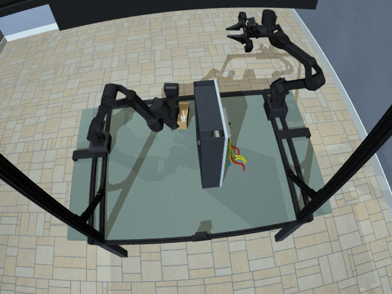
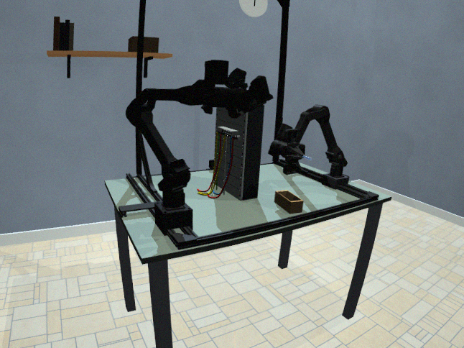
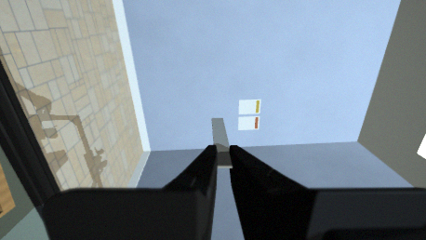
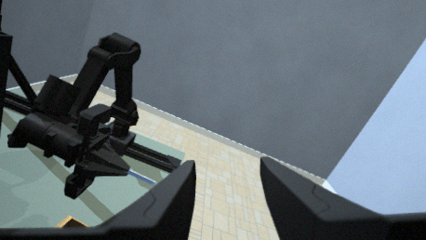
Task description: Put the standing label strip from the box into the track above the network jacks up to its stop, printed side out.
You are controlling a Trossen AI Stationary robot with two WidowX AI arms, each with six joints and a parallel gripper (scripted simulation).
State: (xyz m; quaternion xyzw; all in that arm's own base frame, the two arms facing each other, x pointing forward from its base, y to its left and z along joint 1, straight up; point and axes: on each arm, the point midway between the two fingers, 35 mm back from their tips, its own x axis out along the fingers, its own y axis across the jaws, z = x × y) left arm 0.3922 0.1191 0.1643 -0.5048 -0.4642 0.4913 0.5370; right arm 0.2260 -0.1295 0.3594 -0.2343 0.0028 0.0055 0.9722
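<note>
The blue-white label strip is 3 cm behind my right hand, 29 cm to the left of it and 22 cm below it. Also, from my right hand: box: 8 cm behind, 27 cm to the left, 42 cm below.
Right now the blue-white label strip is 50 mm ahead of my left hand and 10 mm to the right of it. From my left hand the other things lie so: box (30 mm to the right, 200 mm below).
</note>
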